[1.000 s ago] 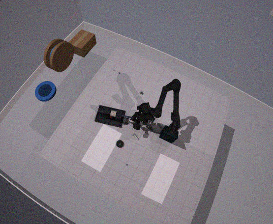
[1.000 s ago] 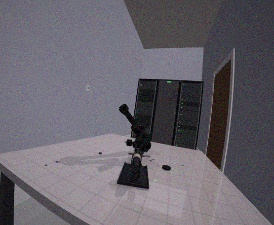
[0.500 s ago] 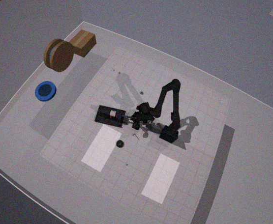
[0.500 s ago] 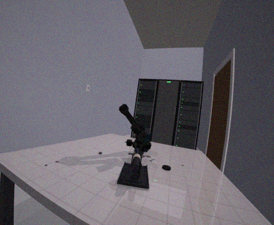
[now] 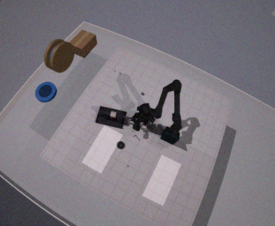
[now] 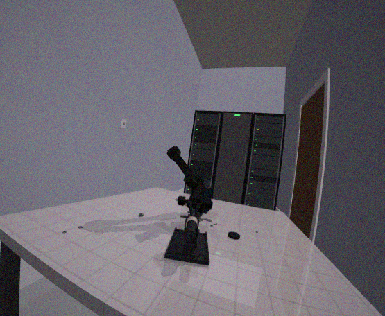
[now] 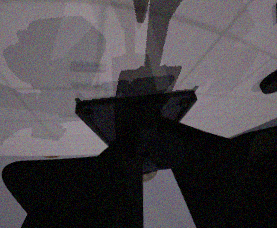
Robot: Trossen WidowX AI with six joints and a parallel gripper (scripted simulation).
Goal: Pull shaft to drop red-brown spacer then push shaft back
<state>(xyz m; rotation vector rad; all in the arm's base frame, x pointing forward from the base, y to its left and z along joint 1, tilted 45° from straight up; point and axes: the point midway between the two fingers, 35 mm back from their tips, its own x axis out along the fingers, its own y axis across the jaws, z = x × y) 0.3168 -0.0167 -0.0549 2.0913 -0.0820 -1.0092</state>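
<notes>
The grey shaft lies 60 mm ahead of my gripper tip, 20 mm to the left of it and 20 mm above it. The rest, counted from my gripper tip: dark fixture plate 170 mm ahead, 50 mm to the left, 10 mm below; then red-brown spacer 150 mm ahead, 40 mm to the left, 30 mm below; then bent key 100 mm behind, 90 mm to the left, 50 mm below.
</notes>
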